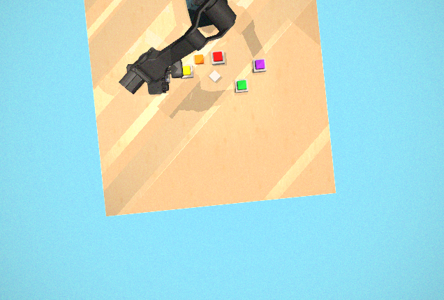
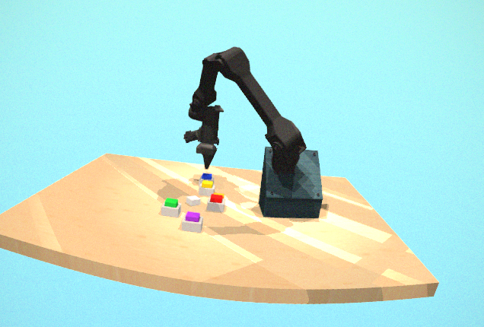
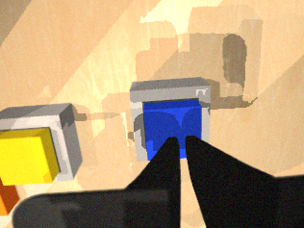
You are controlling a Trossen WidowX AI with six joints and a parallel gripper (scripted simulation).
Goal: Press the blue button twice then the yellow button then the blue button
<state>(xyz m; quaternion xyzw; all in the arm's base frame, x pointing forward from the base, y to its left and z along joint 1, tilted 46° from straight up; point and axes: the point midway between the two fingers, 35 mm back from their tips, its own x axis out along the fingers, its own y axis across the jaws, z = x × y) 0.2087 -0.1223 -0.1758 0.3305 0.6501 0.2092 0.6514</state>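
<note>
The blue button lies 2 cm below my gripper tip. Round my gripper tip: yellow button: 10 cm to the left, 2 cm below; orange block: 3 cm behind, 16 cm to the left, 5 cm below; white block: 5 cm ahead, 20 cm to the left, 5 cm below.
</note>
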